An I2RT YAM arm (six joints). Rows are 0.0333 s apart.
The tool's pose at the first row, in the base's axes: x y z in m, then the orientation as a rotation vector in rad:
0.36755 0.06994 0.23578 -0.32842 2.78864 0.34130
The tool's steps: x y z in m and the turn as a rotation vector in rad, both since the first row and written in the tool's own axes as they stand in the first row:
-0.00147 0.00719 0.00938 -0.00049 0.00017 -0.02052
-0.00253 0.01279 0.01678 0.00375 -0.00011 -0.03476
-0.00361 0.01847 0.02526 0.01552 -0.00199 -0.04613
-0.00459 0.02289 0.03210 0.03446 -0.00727 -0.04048
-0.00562 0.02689 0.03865 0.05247 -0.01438 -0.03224
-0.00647 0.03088 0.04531 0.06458 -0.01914 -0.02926
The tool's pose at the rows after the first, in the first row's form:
0.36963 0.07952 0.22902 -0.35693 2.78337 0.33715
0.37119 0.08700 0.22364 -0.37549 2.77954 0.32786
0.37306 0.09484 0.21729 -0.38785 2.77541 0.30881
0.37470 0.10103 0.21217 -0.37417 2.77312 0.28405
0.37642 0.10676 0.20725 -0.35669 2.76947 0.26143
0.37801 0.11247 0.20216 -0.34848 2.76620 0.24566

